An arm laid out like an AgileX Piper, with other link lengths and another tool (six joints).
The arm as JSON. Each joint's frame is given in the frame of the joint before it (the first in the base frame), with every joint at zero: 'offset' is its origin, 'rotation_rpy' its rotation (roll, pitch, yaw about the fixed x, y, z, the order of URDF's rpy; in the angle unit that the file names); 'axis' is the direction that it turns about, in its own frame. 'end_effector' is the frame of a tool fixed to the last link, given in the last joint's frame.
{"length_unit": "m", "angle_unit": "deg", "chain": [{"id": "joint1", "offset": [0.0, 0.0, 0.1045], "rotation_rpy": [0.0, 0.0, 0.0], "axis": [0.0, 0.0, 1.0]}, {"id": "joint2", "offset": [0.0, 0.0, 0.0], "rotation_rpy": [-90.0, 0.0, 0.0], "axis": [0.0, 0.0, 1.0]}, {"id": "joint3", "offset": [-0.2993, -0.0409, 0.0], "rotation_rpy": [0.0, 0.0, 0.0], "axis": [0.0, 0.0, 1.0]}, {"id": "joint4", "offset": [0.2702, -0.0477, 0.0], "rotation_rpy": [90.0, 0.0, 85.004], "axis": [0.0, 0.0, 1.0]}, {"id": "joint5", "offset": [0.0, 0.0, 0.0], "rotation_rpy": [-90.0, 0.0, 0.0], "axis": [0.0, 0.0, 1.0]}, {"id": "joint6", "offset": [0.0, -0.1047, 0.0], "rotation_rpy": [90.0, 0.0, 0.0], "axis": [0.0, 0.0, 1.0]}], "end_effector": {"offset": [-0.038, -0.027, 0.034], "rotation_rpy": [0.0, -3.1, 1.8]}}
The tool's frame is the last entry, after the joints.
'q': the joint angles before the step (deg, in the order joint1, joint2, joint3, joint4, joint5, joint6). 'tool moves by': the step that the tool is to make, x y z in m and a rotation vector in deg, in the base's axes. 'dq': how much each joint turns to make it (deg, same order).
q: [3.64 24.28 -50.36 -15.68 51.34 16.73]
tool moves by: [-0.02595 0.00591 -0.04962 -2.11 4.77 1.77]
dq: [-3.68 -9.49 8.35 6.23 4.61 -8.48]
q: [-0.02 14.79 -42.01 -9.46 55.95 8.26]
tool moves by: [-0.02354 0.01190 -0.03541 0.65 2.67 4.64]
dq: [-0.29 -8.57 4.70 5.97 6.08 -5.17]
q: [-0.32 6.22 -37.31 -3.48 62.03 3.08]
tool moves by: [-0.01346 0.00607 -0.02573 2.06 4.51 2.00]
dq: [0.00 -4.23 1.91 3.10 6.82 -0.65]
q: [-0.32 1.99 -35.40 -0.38 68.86 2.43]
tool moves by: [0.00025 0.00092 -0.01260 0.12 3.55 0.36]
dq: [0.01 -0.19 1.07 0.38 2.67 -0.24]
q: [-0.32 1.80 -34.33 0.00 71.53 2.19]
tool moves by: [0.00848 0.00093 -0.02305 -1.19 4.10 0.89]
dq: [0.01 -0.07 3.84 0.00 0.32 -1.50]
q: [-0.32 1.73 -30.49 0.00 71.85 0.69]
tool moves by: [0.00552 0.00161 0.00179 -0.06 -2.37 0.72]
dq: [0.00 0.00 1.00 0.59 -3.37 -0.69]
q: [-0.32 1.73 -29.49 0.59 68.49 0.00]
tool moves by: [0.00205 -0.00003 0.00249 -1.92 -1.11 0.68]
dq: [0.00 0.00 0.27 -0.59 -1.38 -1.74]
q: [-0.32 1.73 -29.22 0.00 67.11 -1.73]
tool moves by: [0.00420 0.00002 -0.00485 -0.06 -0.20 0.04]
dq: [0.00 0.00 1.40 0.00 -1.60 -0.07]
